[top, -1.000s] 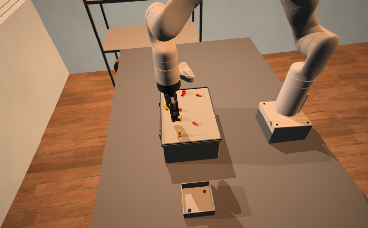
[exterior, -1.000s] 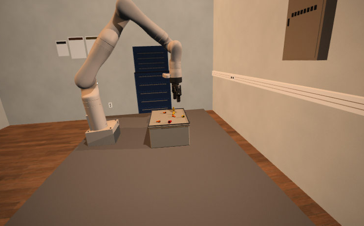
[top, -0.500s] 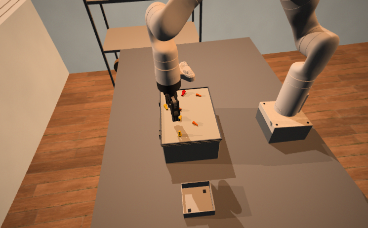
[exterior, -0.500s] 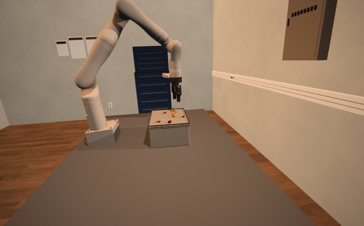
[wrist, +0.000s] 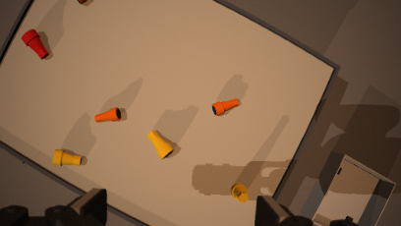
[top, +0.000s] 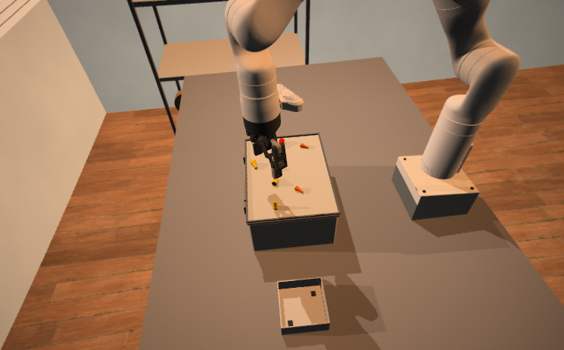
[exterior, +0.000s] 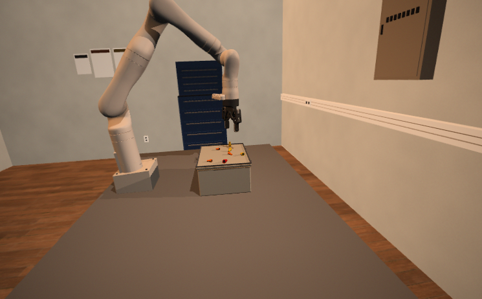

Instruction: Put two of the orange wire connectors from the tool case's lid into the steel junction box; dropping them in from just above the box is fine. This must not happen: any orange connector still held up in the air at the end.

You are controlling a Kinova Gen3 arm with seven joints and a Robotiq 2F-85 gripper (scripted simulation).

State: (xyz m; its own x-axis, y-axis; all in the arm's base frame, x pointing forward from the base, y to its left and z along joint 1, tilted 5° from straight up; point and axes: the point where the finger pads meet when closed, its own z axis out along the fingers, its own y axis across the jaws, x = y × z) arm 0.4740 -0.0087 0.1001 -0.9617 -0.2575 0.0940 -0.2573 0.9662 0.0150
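Right now the red connector is 17 cm to the right of my hand, 9 cm below it and 7 cm behind it. The rest, counted from my hand: tool case 13 cm below, 6 cm behind, 5 cm to the right.
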